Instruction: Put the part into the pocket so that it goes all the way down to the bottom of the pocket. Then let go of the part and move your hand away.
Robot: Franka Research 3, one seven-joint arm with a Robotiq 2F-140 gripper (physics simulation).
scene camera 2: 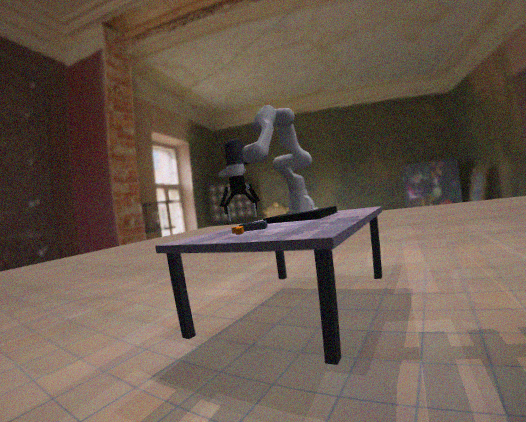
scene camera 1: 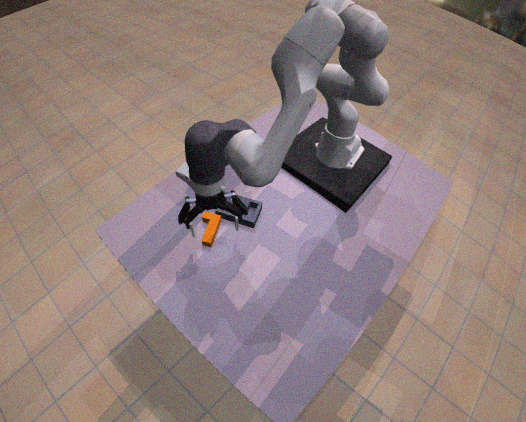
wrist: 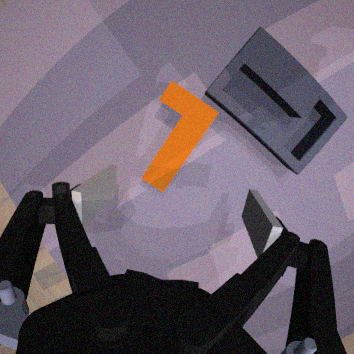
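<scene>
The orange L-shaped part (scene camera 1: 213,230) (scene camera 2: 237,230) (wrist: 187,137) lies flat on the table, outside the pocket. In the wrist view its corner is close to the grey block, and its long arm runs down and left. The grey pocket block (scene camera 1: 254,218) (scene camera 2: 258,225) (wrist: 262,131) lies beside it; in the wrist view dark slots show in its top, one straight and one angled. The arm partly hides the block in scene camera 1. My gripper (scene camera 1: 215,226) (scene camera 2: 243,215) (wrist: 179,191) is wide open and empty, above the table near the part.
The robot stands on a black base plate (scene camera 1: 307,172) (scene camera 2: 320,213) on the purple patterned table (scene camera 1: 280,370) (scene camera 2: 290,246). The block lies between the part and the base plate. The table's left edge is not far from the part.
</scene>
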